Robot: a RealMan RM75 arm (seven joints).
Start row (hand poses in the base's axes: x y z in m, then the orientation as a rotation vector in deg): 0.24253, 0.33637, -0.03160, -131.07, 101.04, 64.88
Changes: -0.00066, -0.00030, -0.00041, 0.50, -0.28, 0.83; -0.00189, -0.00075, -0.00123, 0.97, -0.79, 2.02; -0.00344, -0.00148, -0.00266, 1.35, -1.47, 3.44; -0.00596, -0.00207, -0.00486, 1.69, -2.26, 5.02; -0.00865, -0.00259, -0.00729, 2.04, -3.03, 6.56; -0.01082, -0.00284, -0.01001, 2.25, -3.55, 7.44; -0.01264, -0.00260, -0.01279, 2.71, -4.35, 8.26; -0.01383, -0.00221, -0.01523, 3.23, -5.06, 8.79; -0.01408, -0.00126, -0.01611, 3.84, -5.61, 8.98; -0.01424, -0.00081, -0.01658, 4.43, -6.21, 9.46; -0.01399, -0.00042, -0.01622, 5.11, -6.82, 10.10; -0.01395, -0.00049, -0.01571, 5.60, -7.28, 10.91; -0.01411, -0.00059, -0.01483, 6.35, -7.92, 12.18; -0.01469, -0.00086, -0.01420, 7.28, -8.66, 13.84; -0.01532, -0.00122, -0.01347, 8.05, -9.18, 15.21; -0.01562, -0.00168, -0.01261, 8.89, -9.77, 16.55; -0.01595, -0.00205, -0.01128, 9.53, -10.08, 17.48; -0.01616, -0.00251, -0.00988, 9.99, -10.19, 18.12; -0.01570, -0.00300, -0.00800, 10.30, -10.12, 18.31; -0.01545, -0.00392, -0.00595, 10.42, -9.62, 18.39; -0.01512, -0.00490, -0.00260, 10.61, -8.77, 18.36; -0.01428, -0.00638, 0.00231, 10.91, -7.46, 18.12
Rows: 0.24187, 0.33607, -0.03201, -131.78, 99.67, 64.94; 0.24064, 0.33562, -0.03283, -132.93, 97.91, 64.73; 0.23909, 0.33489, -0.03426, -134.39, 95.94, 64.25; 0.23657, 0.33430, -0.03646, -136.04, 93.79, 63.61; 0.23388, 0.33378, -0.03889, -137.60, 91.67, 62.99; 0.23171, 0.33353, -0.04161, -138.48, 90.41, 62.53; 0.22989, 0.33377, -0.04439, -139.16, 88.88, 61.83; 0.22870, 0.33416, -0.04683, -139.46, 87.61, 61.25; 0.22845, 0.33511, -0.04771, -139.33, 86.67, 60.91; 0.22829, 0.33556, -0.04818, -139.51, 85.44, 60.52; 0.22854, 0.33595, -0.04782, -139.80, 83.96, 60.18; 0.22858, 0.33588, -0.04731, -140.35, 82.52, 59.94; 0.22842, 0.33578, -0.04643, -141.20, 80.32, 59.66; 0.22784, 0.33551, -0.04580, -142.29, 77.50, 59.37; 0.22721, 0.33515, -0.04507, -143.15, 75.20, 59.24; 0.22691, 0.33469, -0.04421, -143.91, 72.83, 59.04; 0.22658, 0.33432, -0.04288, -144.37, 71.17, 59.06; 0.22637, 0.33386, -0.04148, -144.67, 70.04, 59.22; 0.22683, 0.33337, -0.03960, -144.64, 69.59, 59.50; 0.22708, 0.33245, -0.03755, -144.62, 69.54, 60.23; 0.22741, 0.33147, -0.03420, -144.44, 69.66, 61.46; 0.22825, 0.32999, -0.02929, -143.95, 70.03, 63.35
